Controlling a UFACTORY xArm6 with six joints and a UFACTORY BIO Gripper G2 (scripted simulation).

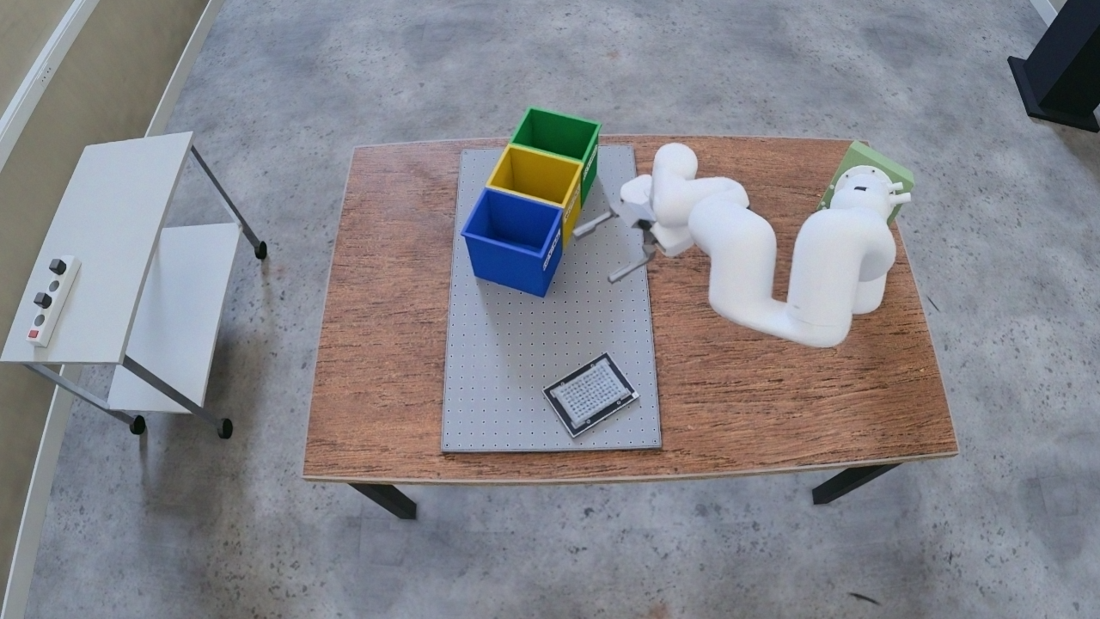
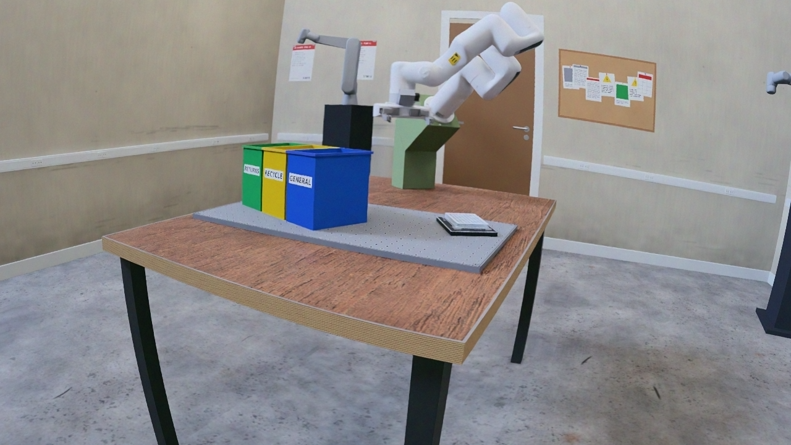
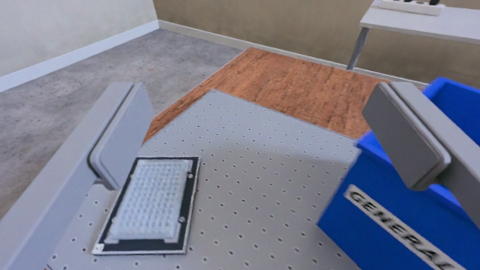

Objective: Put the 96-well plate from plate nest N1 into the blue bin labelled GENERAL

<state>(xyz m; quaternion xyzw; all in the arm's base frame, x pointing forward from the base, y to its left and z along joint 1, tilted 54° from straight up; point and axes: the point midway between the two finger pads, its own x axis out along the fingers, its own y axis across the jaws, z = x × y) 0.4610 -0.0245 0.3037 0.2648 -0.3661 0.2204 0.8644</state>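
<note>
The clear 96-well plate is 250 mm below my hand, 180 mm to the left of it and 10 mm behind it. Also, from my hand: yellow recycle bin (230 mm to the right, 180 mm below, 170 mm ahead); black plate nest N1 (260 mm below, 180 mm to the left, 10 mm behind); blue general bin (200 mm ahead, 180 mm below, 110 mm to the right).
</note>
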